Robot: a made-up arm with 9 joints.
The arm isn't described. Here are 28 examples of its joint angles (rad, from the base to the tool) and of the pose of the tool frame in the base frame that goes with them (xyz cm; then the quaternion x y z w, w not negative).
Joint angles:
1: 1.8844 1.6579 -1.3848 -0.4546 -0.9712 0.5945 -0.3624 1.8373 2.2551
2: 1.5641 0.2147 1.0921 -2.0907 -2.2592 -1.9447 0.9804 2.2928 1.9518
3: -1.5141 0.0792 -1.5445 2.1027 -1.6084 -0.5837 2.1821 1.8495 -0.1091
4: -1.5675 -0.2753 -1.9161 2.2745 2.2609 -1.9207 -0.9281 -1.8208 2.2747
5: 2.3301 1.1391 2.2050 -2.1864 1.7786 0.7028 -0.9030 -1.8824 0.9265
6: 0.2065 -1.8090 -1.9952 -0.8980 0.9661 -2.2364 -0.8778 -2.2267 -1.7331
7: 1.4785 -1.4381 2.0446 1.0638 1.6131 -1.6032 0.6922 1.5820 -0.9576
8: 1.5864 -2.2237 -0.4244 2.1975 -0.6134 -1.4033 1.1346 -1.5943 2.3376
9: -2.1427 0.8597 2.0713 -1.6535 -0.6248 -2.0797 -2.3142 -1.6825 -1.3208
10: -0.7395 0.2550 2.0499 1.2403 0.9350 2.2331 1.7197 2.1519 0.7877
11: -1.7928 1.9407 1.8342 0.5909 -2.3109 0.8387 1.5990 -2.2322 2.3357
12: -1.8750 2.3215 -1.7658 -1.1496 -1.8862 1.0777 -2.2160 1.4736 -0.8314
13: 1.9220 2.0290 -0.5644 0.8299 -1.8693 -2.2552 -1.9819 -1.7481 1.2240
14: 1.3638 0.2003 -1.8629 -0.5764 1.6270 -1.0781 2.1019 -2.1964 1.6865
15: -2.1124 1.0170 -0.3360 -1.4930 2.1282 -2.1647 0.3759 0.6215 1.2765
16: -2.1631 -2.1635 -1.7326 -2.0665 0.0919 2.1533 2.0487 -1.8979 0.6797
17: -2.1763 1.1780 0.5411 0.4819 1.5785 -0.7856 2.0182 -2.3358 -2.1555
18: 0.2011 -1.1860 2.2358 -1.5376 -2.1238 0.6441 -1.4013 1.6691 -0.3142
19: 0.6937 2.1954 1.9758 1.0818 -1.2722 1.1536 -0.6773 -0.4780 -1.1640
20: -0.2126 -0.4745 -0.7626 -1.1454 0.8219 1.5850 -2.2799 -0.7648 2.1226
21: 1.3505 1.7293 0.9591 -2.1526 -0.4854 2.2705 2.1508 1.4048 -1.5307
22: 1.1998 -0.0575 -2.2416 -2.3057 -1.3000 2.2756 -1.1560 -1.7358 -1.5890
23: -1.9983 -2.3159 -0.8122 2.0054 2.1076 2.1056 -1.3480 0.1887 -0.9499
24: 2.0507 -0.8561 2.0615 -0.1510 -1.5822 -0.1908 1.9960 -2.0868 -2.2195
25: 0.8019 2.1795 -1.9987 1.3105 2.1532 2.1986 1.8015 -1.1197 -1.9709
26: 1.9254 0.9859 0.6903 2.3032 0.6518 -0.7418 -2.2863 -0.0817 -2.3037
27: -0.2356 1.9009 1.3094 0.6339 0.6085 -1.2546 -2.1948 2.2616 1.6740
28: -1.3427 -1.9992 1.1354 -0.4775 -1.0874 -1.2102 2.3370 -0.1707 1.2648
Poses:
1: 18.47 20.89 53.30 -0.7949 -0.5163 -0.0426 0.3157
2: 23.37 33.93 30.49 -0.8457 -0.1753 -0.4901 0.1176
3: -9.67 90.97 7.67 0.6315 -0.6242 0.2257 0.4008
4: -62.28 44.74 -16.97 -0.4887 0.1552 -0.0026 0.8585
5: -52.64 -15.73 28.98 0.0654 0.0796 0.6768 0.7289
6: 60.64 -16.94 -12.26 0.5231 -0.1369 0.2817 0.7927
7: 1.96 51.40 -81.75 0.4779 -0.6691 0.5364 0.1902
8: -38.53 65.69 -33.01 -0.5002 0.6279 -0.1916 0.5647
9: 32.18 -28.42 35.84 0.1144 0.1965 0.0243 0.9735
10: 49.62 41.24 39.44 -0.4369 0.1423 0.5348 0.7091
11: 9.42 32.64 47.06 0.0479 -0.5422 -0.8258 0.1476
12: -30.43 -1.54 -19.37 0.4686 -0.0922 0.7899 0.3846
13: 73.52 16.80 86.20 -0.5024 -0.7426 -0.3939 0.2024
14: 76.77 -21.14 -48.38 -0.3940 0.5739 -0.3441 0.6301
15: -32.99 -55.18 -4.39 -0.0332 0.7357 0.3747 0.5632
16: 5.40 -42.81 57.84 -0.5175 0.2198 -0.8207 0.1018
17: 0.38 68.50 -18.73 0.1532 -0.9636 -0.1631 0.1461
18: 26.99 50.96 -2.54 -0.1799 0.4753 -0.7553 0.4139
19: 34.88 -46.45 -37.32 -0.3005 0.0714 0.8469 0.4329
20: -18.76 58.37 -47.98 0.3558 -0.5728 0.4809 0.5604
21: -8.02 -50.32 86.68 0.4438 0.7144 0.4244 0.3354
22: 5.72 -33.35 -48.55 0.1985 -0.7906 -0.4895 0.3097
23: -40.07 61.53 -10.25 0.0523 0.7420 -0.6007 0.2929
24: 0.89 17.32 -37.83 0.2506 -0.8121 -0.4911 0.1910
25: -39.98 31.64 12.07 0.8352 -0.0452 -0.0325 0.5471
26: 66.48 -95.14 23.02 0.1227 -0.7306 -0.3718 0.5594
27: -21.65 -67.90 -19.78 -0.0407 -0.5496 0.0319 0.8338
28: -75.42 13.98 -28.78 -0.2551 0.6187 -0.3457 0.6577
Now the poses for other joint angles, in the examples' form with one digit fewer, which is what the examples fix.
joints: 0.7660 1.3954 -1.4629 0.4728 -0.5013 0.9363 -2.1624 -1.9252 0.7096
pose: -35.0 -27.2 38.3 0.311 -0.750 -0.583 0.026
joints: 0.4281 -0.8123 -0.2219 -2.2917 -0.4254 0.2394 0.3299 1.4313 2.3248
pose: -16.4 -34.3 43.6 0.190 -0.851 -0.264 0.413
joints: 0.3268 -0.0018 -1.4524 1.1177 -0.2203 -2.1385 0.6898 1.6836 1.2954
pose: 67.7 0.2 -27.6 0.571 -0.535 0.338 0.523
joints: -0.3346 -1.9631 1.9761 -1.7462 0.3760 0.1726 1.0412 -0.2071 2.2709
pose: -70.7 -54.4 33.8 -0.743 0.250 -0.594 0.177
